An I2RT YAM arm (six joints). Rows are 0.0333 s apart.
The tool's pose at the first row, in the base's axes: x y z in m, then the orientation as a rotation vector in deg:
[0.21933 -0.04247 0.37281 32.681 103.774 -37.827]
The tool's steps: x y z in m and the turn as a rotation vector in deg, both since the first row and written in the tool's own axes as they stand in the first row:
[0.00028 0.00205 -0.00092 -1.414 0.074 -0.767]
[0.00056 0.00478 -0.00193 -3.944 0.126 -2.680]
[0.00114 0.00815 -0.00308 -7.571 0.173 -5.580]
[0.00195 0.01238 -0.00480 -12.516 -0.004 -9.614]
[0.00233 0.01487 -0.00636 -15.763 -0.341 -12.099]
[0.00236 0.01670 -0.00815 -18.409 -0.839 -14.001]
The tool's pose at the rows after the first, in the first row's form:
[0.21997 -0.04033 0.37246 31.098 104.472 -37.002]
[0.22100 -0.03763 0.37201 27.747 105.809 -35.890]
[0.22227 -0.03434 0.37122 22.761 107.650 -34.367]
[0.22364 -0.03003 0.37022 15.745 109.741 -32.316]
[0.22410 -0.02712 0.36988 11.179 110.712 -30.862]
[0.22408 -0.02457 0.37003 7.484 111.172 -29.621]

